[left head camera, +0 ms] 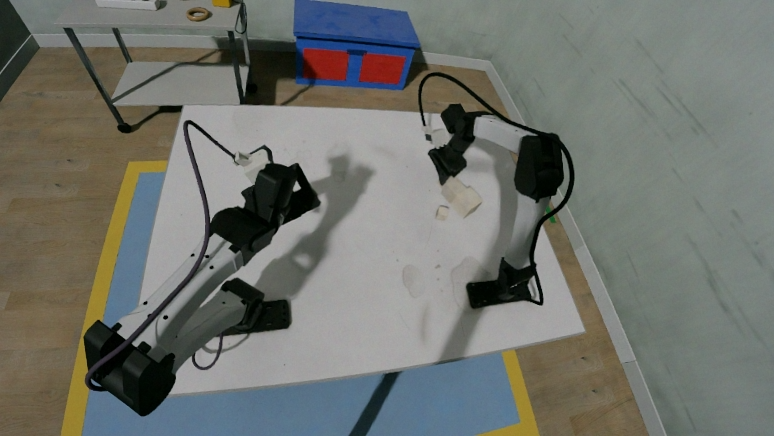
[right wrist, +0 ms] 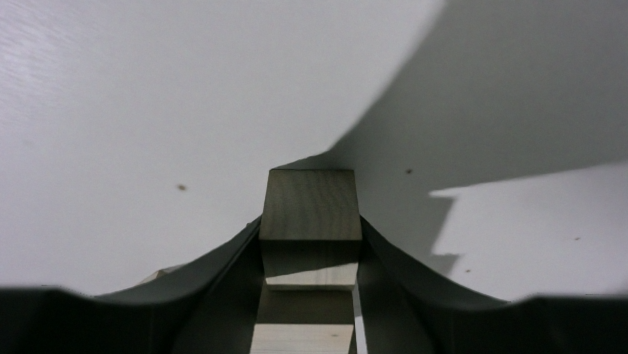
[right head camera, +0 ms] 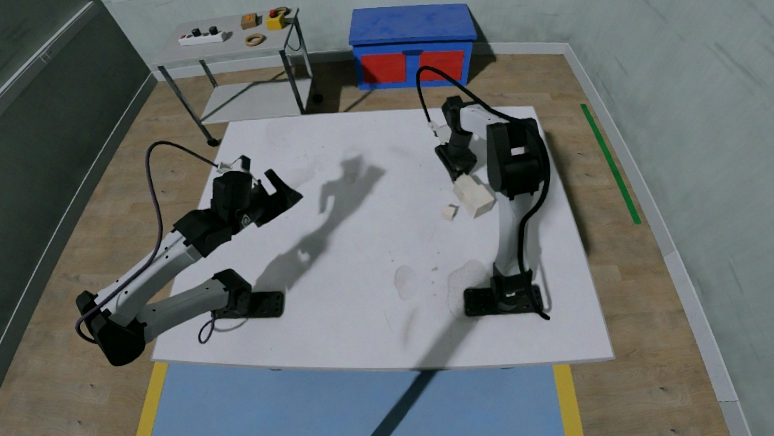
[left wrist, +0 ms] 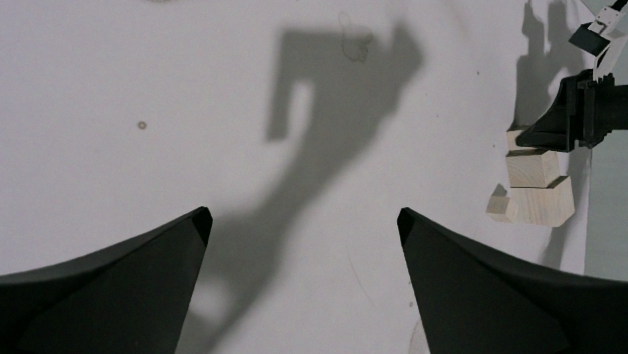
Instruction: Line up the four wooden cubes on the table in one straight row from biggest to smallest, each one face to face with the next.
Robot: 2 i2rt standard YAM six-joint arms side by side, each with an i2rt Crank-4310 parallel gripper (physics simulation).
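Places are measured from the left arm's base along level axes (x ahead, y left, z up), in metres.
Where they show: left gripper, fingertip midpoint: (left head camera: 299, 201) (right head camera: 290, 202) (left wrist: 305, 212); right gripper, fingertip midpoint: (left head camera: 445, 182) (right wrist: 311, 219) (right head camera: 458, 180) (left wrist: 522, 138); left arm's base, origin of the base link: (left head camera: 246, 319) (right head camera: 247, 305); right arm's base, origin of the base link: (left head camera: 498, 292) (right head camera: 502, 301).
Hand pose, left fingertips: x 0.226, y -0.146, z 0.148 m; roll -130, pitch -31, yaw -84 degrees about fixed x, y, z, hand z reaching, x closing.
Note:
Each offset is from my left fingertips to the top centre of the thing. Level surfaces: height alone.
The biggest cube @(0.039 m ahead, 0.513 m right, 0.086 m down) (left head camera: 469, 203) (right head camera: 478, 201) (left wrist: 542, 206) and the second-biggest cube @(0.090 m ahead, 0.486 m right, 0.096 m down) (left head camera: 453, 189) (right head camera: 465, 185) (left wrist: 531, 170) (right wrist: 302, 339) sit face to face on the table. My right gripper (left head camera: 444, 178) (right head camera: 457, 176) (right wrist: 311, 219) is shut on the third cube @(0.134 m ahead, 0.475 m right, 0.110 m down) (left wrist: 515, 141) (right wrist: 310, 200), at the second cube's far side; whether those faces touch is unclear. The smallest cube @(0.016 m ahead, 0.424 m right, 0.119 m down) (left head camera: 441, 212) (right head camera: 449, 211) (left wrist: 501, 208) sits apart, beside the biggest, and is mostly hidden by a finger in the right wrist view. My left gripper (left head camera: 307, 185) (right head camera: 285, 184) (left wrist: 305, 212) is open and empty, high above the table.
The white table @(0.148 m down) (left head camera: 352, 346) (right head camera: 346, 335) carries both arm bases. The right arm stands close to the right of the cubes in the right head camera. Behind the table are a grey cart (left head camera: 146, 15) (right head camera: 232, 33) and a blue and red cabinet (left head camera: 354, 24) (right head camera: 411, 24).

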